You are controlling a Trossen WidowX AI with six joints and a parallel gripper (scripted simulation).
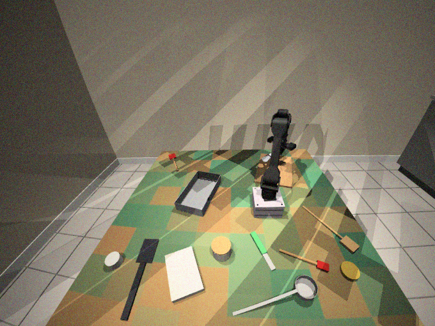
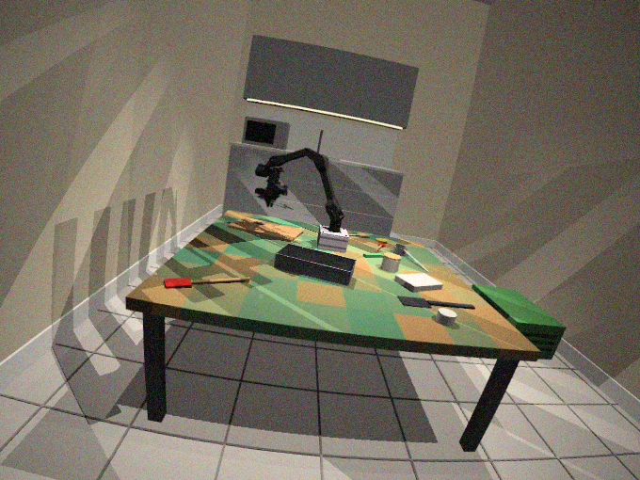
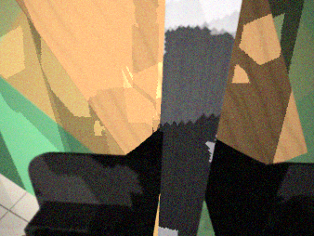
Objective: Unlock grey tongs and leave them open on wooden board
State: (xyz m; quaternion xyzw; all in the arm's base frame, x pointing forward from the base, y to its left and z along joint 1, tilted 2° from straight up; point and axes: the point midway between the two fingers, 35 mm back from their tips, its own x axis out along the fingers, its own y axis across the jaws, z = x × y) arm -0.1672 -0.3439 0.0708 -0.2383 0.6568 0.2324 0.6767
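Now: gripper tip 2 cm short of the wooden board and 12 cm above it. From my gripper tip the other things lie so: grey roasting tin: 54 cm ahead, 21 cm to the left, 10 cm below; green-handled tool: 24 cm ahead, 59 cm to the left, 12 cm below; red spatula: 80 cm ahead, 20 cm to the right, 12 cm below.
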